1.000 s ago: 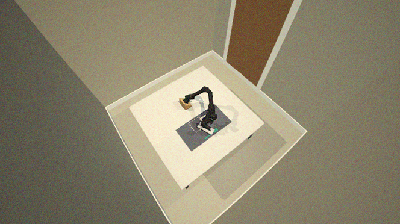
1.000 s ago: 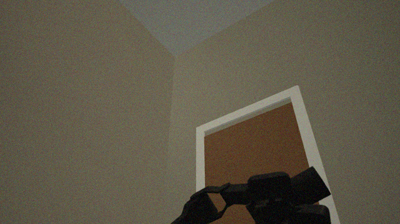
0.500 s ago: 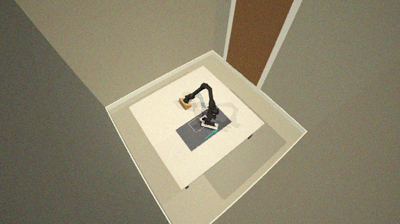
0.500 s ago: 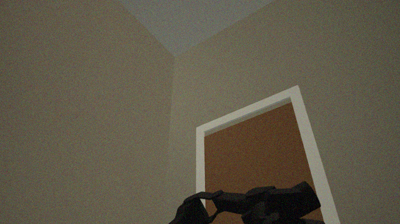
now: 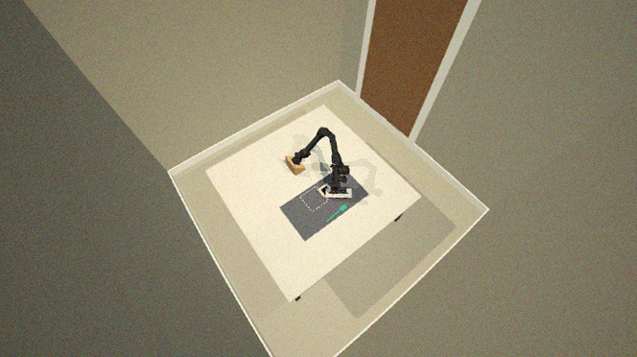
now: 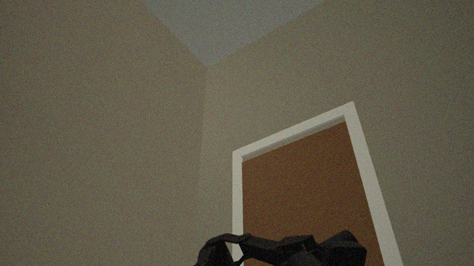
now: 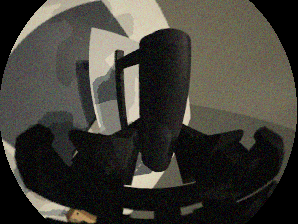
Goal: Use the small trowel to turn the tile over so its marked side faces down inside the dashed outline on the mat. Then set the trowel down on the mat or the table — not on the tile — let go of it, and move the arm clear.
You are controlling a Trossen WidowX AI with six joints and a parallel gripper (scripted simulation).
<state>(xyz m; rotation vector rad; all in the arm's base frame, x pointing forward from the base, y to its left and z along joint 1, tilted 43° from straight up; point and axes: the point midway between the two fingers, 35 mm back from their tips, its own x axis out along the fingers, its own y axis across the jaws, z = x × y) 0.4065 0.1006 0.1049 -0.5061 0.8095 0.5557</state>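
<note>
Right now the tan tile is 10 cm below my gripper tip, 10 cm behind it and 3 cm to the right of it. Also, from my gripper tip: dark grey mat (12 cm below, 8 cm to the right, 3 cm behind); then green trowel (11 cm ahead, 10 cm below, 4 cm to the right); then small trowel (2 cm behind, 1 cm to the left, 1 cm below).
</note>
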